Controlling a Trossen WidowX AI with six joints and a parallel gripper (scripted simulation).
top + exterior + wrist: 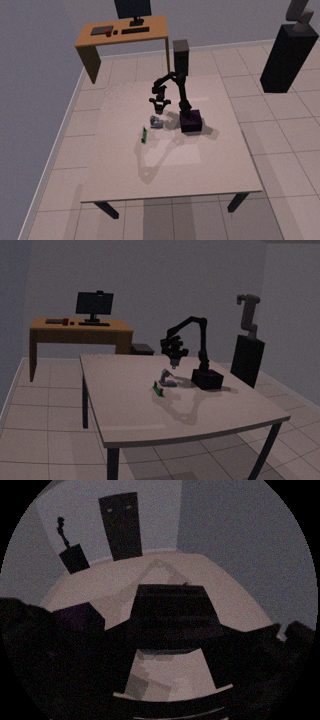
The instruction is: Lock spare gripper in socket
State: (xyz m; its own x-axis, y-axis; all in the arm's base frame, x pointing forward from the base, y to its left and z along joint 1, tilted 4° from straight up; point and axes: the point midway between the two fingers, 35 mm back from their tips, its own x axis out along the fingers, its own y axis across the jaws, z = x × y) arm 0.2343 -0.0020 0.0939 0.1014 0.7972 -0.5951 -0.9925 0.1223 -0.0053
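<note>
The green bar lies 150 mm to the left of my gripper tip, 150 mm below it and 130 mm ahead of it. The rest, counted from my gripper tip: grey mount: 120 mm below, 50 mm ahead, 20 mm to the left; then spare gripper: 20 mm to the right, 10 mm below.
</note>
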